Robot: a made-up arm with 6 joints.
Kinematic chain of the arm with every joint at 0, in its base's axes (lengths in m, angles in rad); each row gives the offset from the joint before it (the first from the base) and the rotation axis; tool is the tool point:
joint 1: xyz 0 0 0.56 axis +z
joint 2: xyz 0.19 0 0 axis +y
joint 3: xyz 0 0 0.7 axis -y
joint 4: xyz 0 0 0.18 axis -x
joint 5: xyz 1.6 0 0 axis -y
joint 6: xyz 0.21 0 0 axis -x
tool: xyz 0 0 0
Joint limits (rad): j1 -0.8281..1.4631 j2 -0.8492..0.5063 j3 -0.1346..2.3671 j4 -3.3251..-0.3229 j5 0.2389..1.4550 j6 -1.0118..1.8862
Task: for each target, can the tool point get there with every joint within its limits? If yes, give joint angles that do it. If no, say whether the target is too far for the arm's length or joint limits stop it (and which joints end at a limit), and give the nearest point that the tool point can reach.
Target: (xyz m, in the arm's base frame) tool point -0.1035 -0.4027 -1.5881
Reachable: no: joint limits stop it (at a limit: joint 1, joint 2, joint 3, joint 5) | nearest point 1.2071 -1.3563 0.1796 | short by 2.398 m
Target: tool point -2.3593 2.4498 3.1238
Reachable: no: too far | nearest point -1.2731 1.3220 2.0505 | short by 1.898 m
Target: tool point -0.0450 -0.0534 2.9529
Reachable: yes | joints 0.4114 -0.3551 1.2075 -2.9462 0.8633 0.0999
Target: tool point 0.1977 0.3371 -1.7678
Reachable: no: joint limits stop it (at a limit: joint 2, joint 3, joint 5) | nearest point 0.9178 1.5650 0.1781 | short by 2.411 m
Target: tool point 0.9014 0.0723 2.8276
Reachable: yes | joints 0.2911 0.1348 1.2607 -1.8010 1.1848 0.0102
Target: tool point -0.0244 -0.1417 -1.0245
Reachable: no: joint limits stop it (at a limit: joint 1, joint 2, joint 3, joint 5) | nearest point 1.2192 -1.3439 0.1783 | short by 2.107 m
